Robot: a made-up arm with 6 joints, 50 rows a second.
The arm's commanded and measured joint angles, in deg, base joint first. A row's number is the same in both.
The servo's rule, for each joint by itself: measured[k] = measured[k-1] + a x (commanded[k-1-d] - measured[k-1]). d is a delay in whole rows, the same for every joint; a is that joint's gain. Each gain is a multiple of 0.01, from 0.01 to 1. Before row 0 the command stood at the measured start. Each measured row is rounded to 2 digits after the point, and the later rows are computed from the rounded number. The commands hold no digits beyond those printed.
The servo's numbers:
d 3
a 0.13 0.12 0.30 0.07 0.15 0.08
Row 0, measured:
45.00, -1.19, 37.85, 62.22, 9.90, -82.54
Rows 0 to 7, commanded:
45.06, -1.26, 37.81, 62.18, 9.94, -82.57
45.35, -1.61, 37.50, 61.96, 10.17, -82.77
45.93, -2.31, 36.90, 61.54, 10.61, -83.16
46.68, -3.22, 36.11, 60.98, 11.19, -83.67
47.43, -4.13, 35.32, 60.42, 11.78, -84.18
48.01, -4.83, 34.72, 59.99, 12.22, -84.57
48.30, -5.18, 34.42, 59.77, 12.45, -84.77
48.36, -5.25, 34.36, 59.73, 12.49, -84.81
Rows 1 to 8, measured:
45.00, -1.19, 37.85, 62.22, 9.90, -82.54
45.00, -1.19, 37.85, 62.22, 9.90, -82.54
45.00, -1.19, 37.85, 62.22, 9.90, -82.54
45.01, -1.20, 37.84, 62.22, 9.91, -82.54
45.05, -1.25, 37.74, 62.20, 9.95, -82.56
45.16, -1.38, 37.49, 62.15, 10.05, -82.61
45.36, -1.60, 37.08, 62.07, 10.22, -82.69
45.63, -1.90, 36.55, 61.95, 10.45, -82.81

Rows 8 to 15, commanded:
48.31, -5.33, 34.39, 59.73, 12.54, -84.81
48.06, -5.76, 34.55, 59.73, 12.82, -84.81
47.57, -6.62, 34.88, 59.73, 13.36, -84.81
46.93, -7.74, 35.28, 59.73, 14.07, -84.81
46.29, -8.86, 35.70, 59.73, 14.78, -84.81
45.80, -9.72, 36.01, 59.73, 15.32, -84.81
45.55, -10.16, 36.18, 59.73, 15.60, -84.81
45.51, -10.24, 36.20, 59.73, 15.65, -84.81
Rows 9 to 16, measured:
45.94, -2.25, 36.00, 61.81, 10.72, -82.95
46.25, -2.60, 35.53, 61.67, 10.98, -83.10
46.52, -2.92, 35.18, 61.53, 11.21, -83.24
46.75, -3.21, 34.94, 61.40, 11.41, -83.37
46.92, -3.52, 34.82, 61.28, 11.62, -83.49
47.00, -3.89, 34.84, 61.17, 11.88, -83.60
46.99, -4.35, 34.97, 61.07, 12.21, -83.70
46.90, -4.89, 35.19, 60.98, 12.60, -83.79

